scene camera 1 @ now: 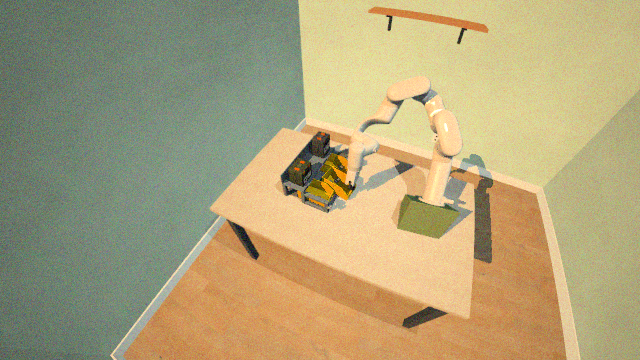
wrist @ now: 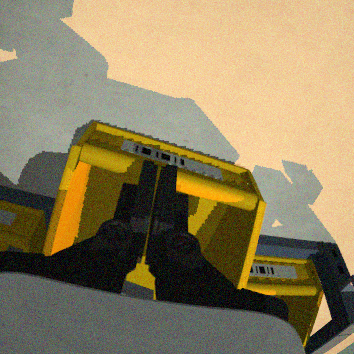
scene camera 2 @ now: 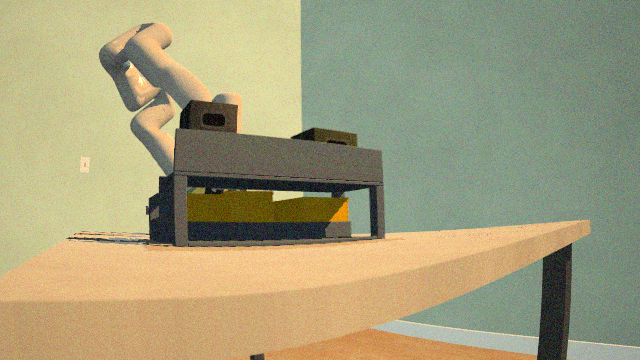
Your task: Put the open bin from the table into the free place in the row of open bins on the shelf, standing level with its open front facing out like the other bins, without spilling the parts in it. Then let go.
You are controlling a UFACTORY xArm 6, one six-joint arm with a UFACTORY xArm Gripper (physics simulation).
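Seen in the pictures: gripper, fingertip midpoint: [scene camera 1: 351, 189] [wrist: 154, 185]; arm's base at its link origin: [scene camera 1: 431, 202].
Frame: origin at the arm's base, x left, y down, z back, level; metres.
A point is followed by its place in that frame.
Observation:
The yellow middle open bin [scene camera 1: 338, 184] @[y 0.152, x -0.052, z -0.485 m] [wrist: 215, 191] @[y 0.129, x 0.000, z -0.399 m] stands between two other bins, sticks out past the shelf's front rail and looks slightly turned. Its open front faces out. Whether it is level is unclear. The grey shelf [scene camera 1: 295, 162] [scene camera 2: 280, 157] @[y 0.039, x -0.082, z -0.730 m] [wrist: 334, 285] @[y 0.123, x 0.121, z -0.473 m] carries the row of bins. My gripper [scene camera 1: 352, 187] @[y 0.128, x -0.030, z -0.401 m] [wrist: 154, 185] @[y 0.128, x -0.030, z -0.401 m] is shut, empty, with its fingertips together at the middle bin's front lip; contact is unclear. In scene camera 2 the shelf hides most of it. The fingers hide most of the bin's inside, so its parts are not clearly visible.
The neighbouring yellow bins [scene camera 1: 318, 189] [wrist: 22, 225] are close on both sides. Two dark cases [scene camera 1: 300, 172] @[y -0.027, x 0.096, z -0.635 m] [scene camera 2: 212, 116] @[y -0.027, x -0.179, z -0.683 m] stand on the shelf's upper level, behind the bins. The arm's green base block [scene camera 1: 427, 217] @[y 0.016, x 0.079, z -0.004 m] stands on the table [scene camera 1: 360, 250] @[y 0.170, x 0.273, z -0.244 m]. A wooden wall shelf [scene camera 1: 430, 20] hangs behind.

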